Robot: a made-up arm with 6 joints. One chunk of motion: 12 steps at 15 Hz.
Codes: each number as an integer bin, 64 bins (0 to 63) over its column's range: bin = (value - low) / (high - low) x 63, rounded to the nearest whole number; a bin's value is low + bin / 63 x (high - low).
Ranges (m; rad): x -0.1..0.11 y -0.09..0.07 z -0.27..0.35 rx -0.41..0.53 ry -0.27..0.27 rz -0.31..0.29
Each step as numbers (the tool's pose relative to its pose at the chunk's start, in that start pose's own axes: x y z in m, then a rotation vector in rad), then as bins.
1 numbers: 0.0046 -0.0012 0.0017 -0.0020 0.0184 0.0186
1 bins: 31 35 28 27 34 35
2 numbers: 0.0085 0.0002 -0.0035 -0.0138 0.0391 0.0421
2 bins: 33 36 27 27 36 37
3 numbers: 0.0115 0.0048 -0.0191 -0.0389 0.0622 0.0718
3 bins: 33 37 25 25 39 40
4 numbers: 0.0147 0.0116 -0.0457 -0.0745 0.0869 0.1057
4 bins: 34 40 23 22 42 44
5 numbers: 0.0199 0.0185 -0.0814 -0.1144 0.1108 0.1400
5 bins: 36 43 19 20 44 47
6 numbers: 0.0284 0.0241 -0.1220 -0.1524 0.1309 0.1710
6 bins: 39 45 15 17 47 51
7 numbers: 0.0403 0.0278 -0.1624 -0.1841 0.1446 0.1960
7 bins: 42 46 11 15 48 53
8 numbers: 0.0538 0.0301 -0.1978 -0.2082 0.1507 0.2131
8 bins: 46 47 7 14 49 55
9 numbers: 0.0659 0.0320 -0.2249 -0.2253 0.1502 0.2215
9 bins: 50 48 5 12 49 56
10 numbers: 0.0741 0.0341 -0.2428 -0.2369 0.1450 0.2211
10 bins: 52 49 3 12 48 56
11 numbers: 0.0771 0.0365 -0.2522 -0.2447 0.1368 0.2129
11 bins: 53 50 2 11 47 55
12 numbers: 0.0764 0.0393 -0.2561 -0.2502 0.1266 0.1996
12 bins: 53 51 1 11 46 54
